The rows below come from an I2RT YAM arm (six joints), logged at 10 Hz.
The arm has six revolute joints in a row. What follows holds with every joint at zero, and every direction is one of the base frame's. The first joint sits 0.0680 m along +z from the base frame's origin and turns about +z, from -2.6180 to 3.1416 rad. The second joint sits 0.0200 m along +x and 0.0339 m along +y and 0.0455 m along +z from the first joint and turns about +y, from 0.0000 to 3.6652 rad. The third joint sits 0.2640 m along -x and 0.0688 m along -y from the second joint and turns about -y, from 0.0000 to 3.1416 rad. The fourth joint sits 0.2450 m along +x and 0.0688 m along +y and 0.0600 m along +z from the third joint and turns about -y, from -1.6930 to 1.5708 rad. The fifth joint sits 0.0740 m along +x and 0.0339 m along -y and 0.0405 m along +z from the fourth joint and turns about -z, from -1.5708 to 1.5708 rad. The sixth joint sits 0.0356 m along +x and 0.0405 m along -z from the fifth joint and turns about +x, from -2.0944 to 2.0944 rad. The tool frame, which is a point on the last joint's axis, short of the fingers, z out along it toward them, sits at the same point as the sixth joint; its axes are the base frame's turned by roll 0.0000, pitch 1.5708 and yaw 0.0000 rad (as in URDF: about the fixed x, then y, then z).
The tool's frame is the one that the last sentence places.
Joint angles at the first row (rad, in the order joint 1, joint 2, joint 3, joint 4, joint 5, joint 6):
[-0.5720, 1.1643, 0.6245, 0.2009, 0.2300, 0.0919]
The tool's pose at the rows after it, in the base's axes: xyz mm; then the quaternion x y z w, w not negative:
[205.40 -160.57 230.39 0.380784 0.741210 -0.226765 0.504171]
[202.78 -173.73 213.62 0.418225 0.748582 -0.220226 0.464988]
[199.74 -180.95 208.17 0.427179 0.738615 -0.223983 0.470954]
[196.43 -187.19 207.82 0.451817 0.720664 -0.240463 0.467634]
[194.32 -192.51 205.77 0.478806 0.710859 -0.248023 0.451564]
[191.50 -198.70 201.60 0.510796 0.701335 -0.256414 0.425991]
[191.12 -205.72 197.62 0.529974 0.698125 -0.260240 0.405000]
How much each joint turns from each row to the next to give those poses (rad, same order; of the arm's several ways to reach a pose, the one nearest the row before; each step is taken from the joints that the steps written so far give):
[-0.0583, 0.0336, -0.0125, -0.0274, 0.0155, 0.0659]
[-0.0461, 0.0644, 0.0077, -0.0369, -0.0032, 0.0416]
[-0.0291, 0.0216, -0.0167, 0.0565, -0.0090, 0.0031]
[-0.0201, 0.0107, 0.0029, 0.0125, 0.0425, 0.0245]
[-0.0152, 0.0169, 0.0154, -0.0307, 0.0355, 0.0353]
[-0.0185, 0.0245, 0.0198, -0.0489, 0.0415, 0.0428]
[-0.0169, 0.0338, 0.0246, -0.0354, 0.0184, 0.0231]

